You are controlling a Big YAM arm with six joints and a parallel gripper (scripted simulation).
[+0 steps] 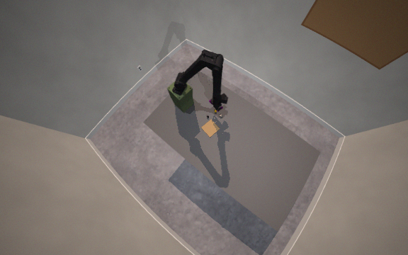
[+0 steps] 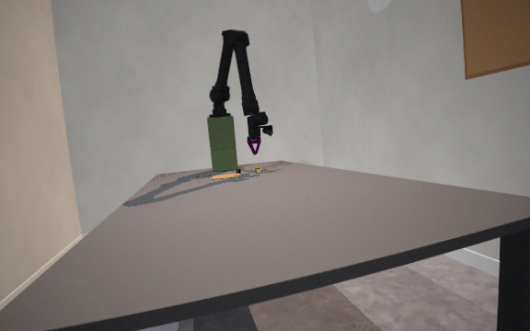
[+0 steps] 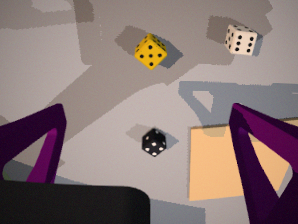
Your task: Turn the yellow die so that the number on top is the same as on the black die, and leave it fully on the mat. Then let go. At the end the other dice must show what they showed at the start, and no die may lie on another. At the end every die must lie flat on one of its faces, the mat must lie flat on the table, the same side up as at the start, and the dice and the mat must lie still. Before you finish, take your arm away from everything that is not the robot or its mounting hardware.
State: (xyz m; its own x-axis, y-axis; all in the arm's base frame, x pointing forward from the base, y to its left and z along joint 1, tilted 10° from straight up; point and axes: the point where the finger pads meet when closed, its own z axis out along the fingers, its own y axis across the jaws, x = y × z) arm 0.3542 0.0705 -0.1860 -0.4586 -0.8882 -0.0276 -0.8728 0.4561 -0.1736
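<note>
Now: the yellow die 9 cm below my hand. From my hand the other things lie so: orange mat 4 cm ahead, 19 cm to the right, 10 cm below; white die 8 cm ahead, 2 cm to the right, 9 cm below; black die 4 cm behind, 9 cm to the right, 9 cm below.
</note>
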